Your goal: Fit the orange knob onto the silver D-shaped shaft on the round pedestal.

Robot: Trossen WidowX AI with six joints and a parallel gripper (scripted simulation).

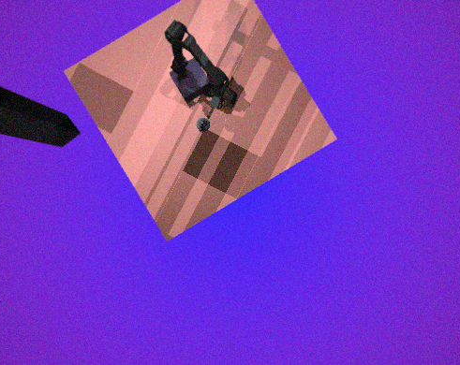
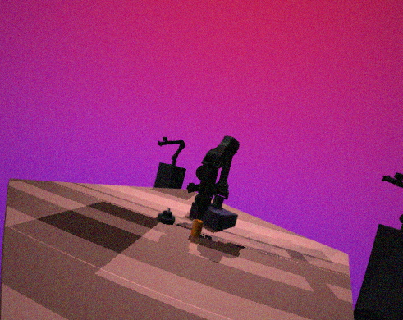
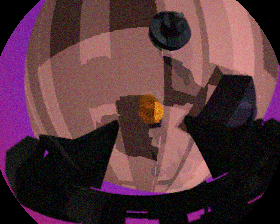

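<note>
Right now the orange knob is 40 mm below my gripper tip. Round my gripper tip: round dark pedestal: 20 mm ahead, 160 mm to the right, 60 mm below.
</note>
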